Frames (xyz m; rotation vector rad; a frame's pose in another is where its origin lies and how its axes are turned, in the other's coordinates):
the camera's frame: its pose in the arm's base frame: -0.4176 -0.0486 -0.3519 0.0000 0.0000 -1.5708
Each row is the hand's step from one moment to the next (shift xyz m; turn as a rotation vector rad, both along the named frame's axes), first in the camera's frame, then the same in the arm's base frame.
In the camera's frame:
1: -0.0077 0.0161 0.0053 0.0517 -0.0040 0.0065
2: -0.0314 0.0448 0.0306 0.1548 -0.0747 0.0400
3: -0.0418 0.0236 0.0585 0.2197 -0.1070 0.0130
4: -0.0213 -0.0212 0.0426 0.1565 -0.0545 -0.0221
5: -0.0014 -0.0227 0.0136 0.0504 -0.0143 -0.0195
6: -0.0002 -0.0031 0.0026 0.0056 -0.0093 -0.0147
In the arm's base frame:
1: 0.0161 0.0077 0.0053 -0.0040 -0.0517 0.0065
2: 0.0448 0.0314 0.0306 -0.0747 -0.1548 0.0400
3: 0.0236 0.0418 0.0585 -0.1070 -0.2197 0.0130
4: -0.0212 0.0213 0.0426 -0.0545 -0.1565 -0.0221
5: -0.0227 0.0014 0.0136 -0.0143 -0.0504 -0.0195
6: -0.0031 0.0002 0.0026 -0.0093 -0.0056 -0.0147

